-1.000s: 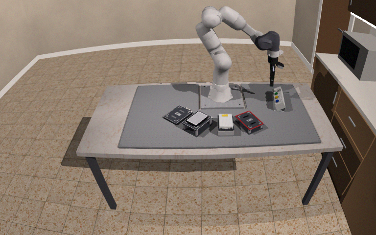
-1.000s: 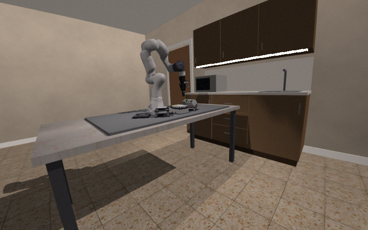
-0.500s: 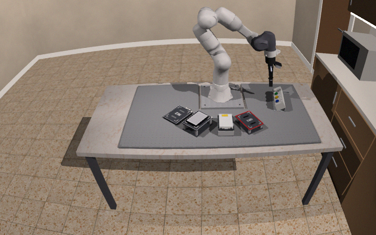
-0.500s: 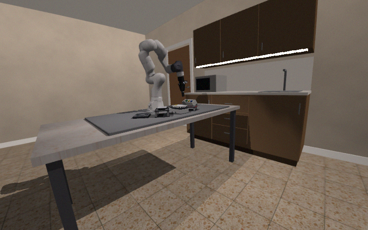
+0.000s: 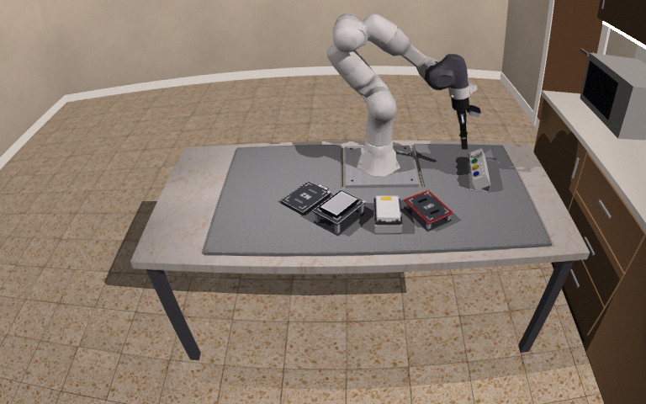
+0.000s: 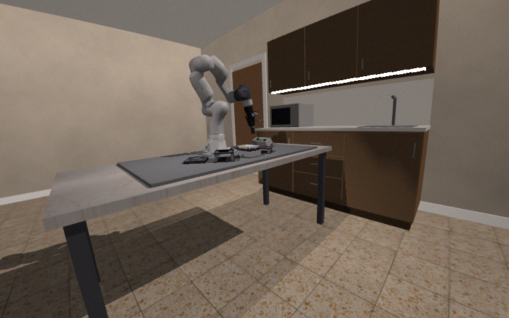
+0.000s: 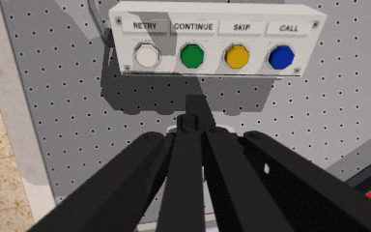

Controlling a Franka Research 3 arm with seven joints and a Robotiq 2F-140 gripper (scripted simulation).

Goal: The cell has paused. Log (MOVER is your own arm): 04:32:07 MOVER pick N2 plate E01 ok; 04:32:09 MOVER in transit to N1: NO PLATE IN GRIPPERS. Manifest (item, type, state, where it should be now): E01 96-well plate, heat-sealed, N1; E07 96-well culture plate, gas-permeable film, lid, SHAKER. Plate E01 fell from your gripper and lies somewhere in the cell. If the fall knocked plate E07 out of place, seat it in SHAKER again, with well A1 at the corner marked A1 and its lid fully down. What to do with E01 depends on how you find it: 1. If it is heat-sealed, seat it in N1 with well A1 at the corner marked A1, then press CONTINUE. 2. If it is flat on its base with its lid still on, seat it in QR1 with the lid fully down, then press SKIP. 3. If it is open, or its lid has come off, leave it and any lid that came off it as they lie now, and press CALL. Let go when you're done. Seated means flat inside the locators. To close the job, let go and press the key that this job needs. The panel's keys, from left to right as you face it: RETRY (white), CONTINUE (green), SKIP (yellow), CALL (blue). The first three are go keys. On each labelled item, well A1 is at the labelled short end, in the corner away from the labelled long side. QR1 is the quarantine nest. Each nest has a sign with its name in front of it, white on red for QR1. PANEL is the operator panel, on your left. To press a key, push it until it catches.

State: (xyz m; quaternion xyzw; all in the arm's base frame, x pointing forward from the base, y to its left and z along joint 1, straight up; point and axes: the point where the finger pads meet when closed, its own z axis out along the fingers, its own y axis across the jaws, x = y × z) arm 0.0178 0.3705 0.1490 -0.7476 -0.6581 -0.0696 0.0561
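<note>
Right now my hand is 1 cm short of the green continue key, 6 cm to the right of it and 9 cm above it. The rest, counted from my hand: yellow key 6 cm ahead, 5 cm to the left, 9 cm below; then blue CALL key 11 cm ahead, 4 cm to the left, 9 cm below; then white retry key 4 cm behind, 6 cm to the left, 9 cm below.
</note>
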